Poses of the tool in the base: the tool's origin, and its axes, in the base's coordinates. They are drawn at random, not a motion.
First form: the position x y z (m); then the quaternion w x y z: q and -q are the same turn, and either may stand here.
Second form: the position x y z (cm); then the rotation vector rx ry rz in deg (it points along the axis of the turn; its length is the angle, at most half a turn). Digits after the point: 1 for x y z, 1 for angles.
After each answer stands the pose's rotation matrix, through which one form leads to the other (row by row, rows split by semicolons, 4 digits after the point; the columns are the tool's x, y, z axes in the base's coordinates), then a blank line. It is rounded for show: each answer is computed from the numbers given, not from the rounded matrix.
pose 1, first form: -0.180, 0.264, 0.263, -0.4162, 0.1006, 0.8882, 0.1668
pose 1, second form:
-18.0, 26.4, 26.3, -14.5, -127.8, -24.0
-0.6333 0.3175 -0.7057; 0.0399 0.9241 0.3800; 0.7728 0.2126 -0.5979

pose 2, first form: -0.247, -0.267, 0.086, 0.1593, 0.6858, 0.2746, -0.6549
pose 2, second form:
-24.7, -26.7, 8.6, 112.3, 45.0, -107.2
-0.0086 0.5853 -0.8108; 0.1680 -0.7984 -0.5782; -0.9858 -0.1412 -0.0915

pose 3, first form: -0.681, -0.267, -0.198, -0.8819, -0.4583, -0.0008, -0.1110
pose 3, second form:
-68.1, -26.7, -19.8, 54.7, 0.1, 13.2
0.9754 -0.1950 0.1031; 0.1965 0.5553 -0.8081; 0.1003 0.8084 0.5800

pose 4, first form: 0.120, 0.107, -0.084, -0.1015, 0.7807, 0.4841, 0.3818
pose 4, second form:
12.0, 10.7, -8.4, -132.1, -81.9, -64.6
0.2397 0.8334 0.4979; 0.6784 -0.5107 0.5282; 0.6945 0.2112 -0.6878

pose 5, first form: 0.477, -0.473, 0.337, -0.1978, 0.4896, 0.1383, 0.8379
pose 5, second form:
47.7, -47.3, 33.7, -78.5, -22.2, -134.4
-0.4424 0.4669 0.7657; -0.1960 -0.8835 0.4254; 0.8752 0.0381 0.4823

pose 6, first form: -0.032, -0.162, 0.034, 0.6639, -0.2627, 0.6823, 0.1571
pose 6, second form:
-3.2, -16.2, 3.4, -34.0, 88.3, 20.3
0.0196 -0.5671 0.8234; -0.1499 0.8126 0.5632; -0.9885 -0.1344 -0.0691

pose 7, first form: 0.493, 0.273, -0.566, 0.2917, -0.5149, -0.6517, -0.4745
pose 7, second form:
49.3, 27.3, -56.6, -78.6, -99.5, -72.5
-0.2996 0.9479 0.1084; 0.3943 0.0195 0.9188; 0.8688 0.3180 -0.3796

